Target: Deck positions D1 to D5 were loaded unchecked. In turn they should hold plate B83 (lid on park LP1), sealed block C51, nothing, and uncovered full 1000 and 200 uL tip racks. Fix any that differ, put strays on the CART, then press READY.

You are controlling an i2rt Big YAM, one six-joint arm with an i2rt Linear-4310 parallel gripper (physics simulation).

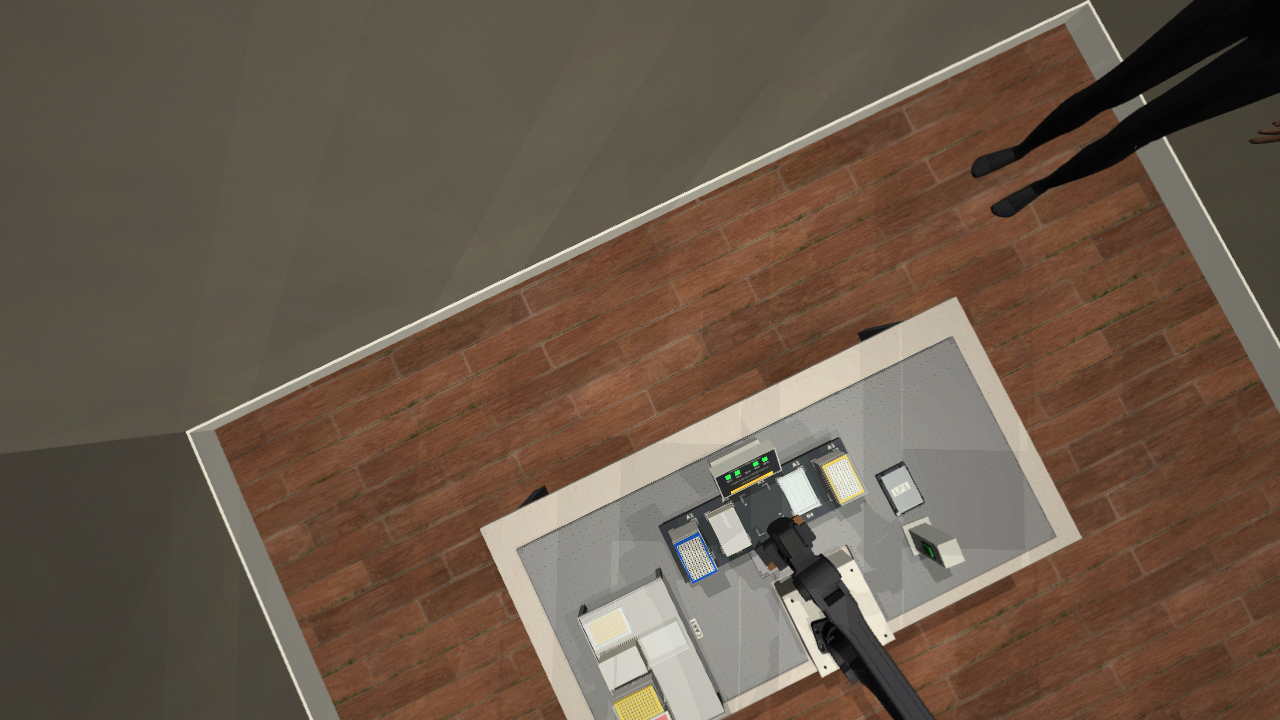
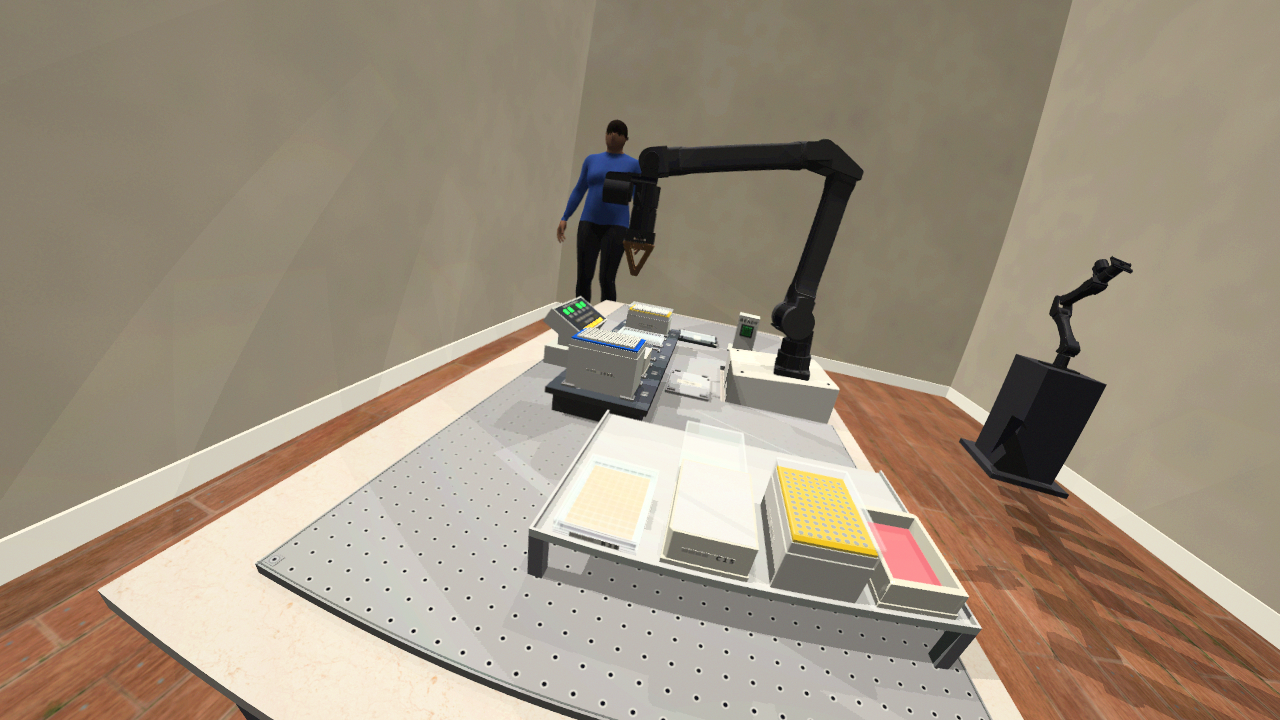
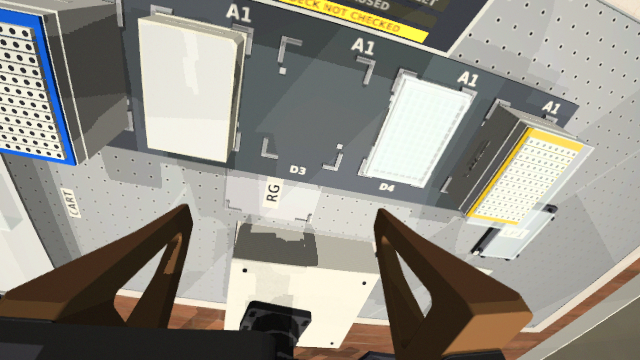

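Where they show: gripper, fingertip midpoint: (image 2: 634, 273) (image 3: 284, 215); arm's base, link origin: (image 1: 833, 631) (image 2: 790, 371) (image 3: 275, 318).
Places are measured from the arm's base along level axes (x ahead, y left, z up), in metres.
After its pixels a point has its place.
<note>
My gripper (image 1: 785, 542) {y 0.118, x 0.410, z 0.166 m} (image 2: 636, 271) {y 0.118, x 0.410, z 0.166 m} (image 3: 284, 215) {y 0.118, x 0.410, z 0.166 m} is open and empty, high above the bench near D3. On the deck, D1 holds a blue-rimmed tip rack (image 1: 695, 557) {y 0.337, x 0.359, z 0.069 m} (image 2: 608, 362) {y 0.377, x 0.335, z 0.034 m} (image 3: 30, 90) {y 0.315, x 0.367, z 0.070 m}. D2 holds a white block (image 1: 729, 529) {y 0.215, x 0.383, z 0.014 m} (image 3: 187, 90) {y 0.216, x 0.385, z 0.014 m}; its code is not readable. D3 (image 1: 766, 508) {y 0.080, x 0.395, z -0.027 m} (image 3: 315, 110) {y 0.090, x 0.398, z -0.028 m} is empty. D4 holds a pale plate (image 1: 799, 490) {y -0.033, x 0.422, z -0.020 m} (image 3: 420, 132) {y -0.029, x 0.428, z -0.014 m}. D5 holds a yellow-rimmed tip rack (image 1: 841, 478) {y -0.144, x 0.445, z 0.043 m} (image 2: 649, 316) {y -0.111, x 0.427, z 0.023 m} (image 3: 527, 175) {y -0.137, x 0.450, z 0.043 m} with what looks like a clear cover. LP1 (image 1: 899, 488) {y -0.356, x 0.322, z -0.061 m} (image 3: 522, 240) {y -0.388, x 0.310, z -0.061 m} bears a flat clear lid. The READY button (image 1: 928, 550) {y -0.342, x 0.156, z 0.014 m} (image 2: 746, 331) {y -0.344, x 0.149, z 0.001 m} stands near the base.
The cart (image 1: 693, 680) {y 0.449, x -0.035, z -0.019 m} (image 2: 644, 438) {y 0.495, x 0.213, z -0.019 m} bears a cream-welled plate (image 1: 608, 626) {y 0.650, x 0.202, z -0.002 m} (image 2: 611, 501) {y 0.668, x 0.190, z -0.003 m}, block C15 (image 2: 711, 514) {y 0.664, x 0.088, z 0.023 m}, a yellow rack (image 1: 638, 702) {y 0.613, x 0.003, z 0.051 m} (image 2: 823, 508) {y 0.639, x -0.015, z 0.051 m} and a pink trough (image 2: 908, 552) {y 0.588, x -0.139, z -0.005 m}. The status screen (image 1: 748, 470) {y 0.114, x 0.545, z 0.044 m} (image 3: 360, 20) {y 0.097, x 0.500, z 0.019 m} reads "DECK NOT CHECKED". The RG nest (image 3: 250, 192) {y 0.121, x 0.222, z -0.071 m} lies before D3.
</note>
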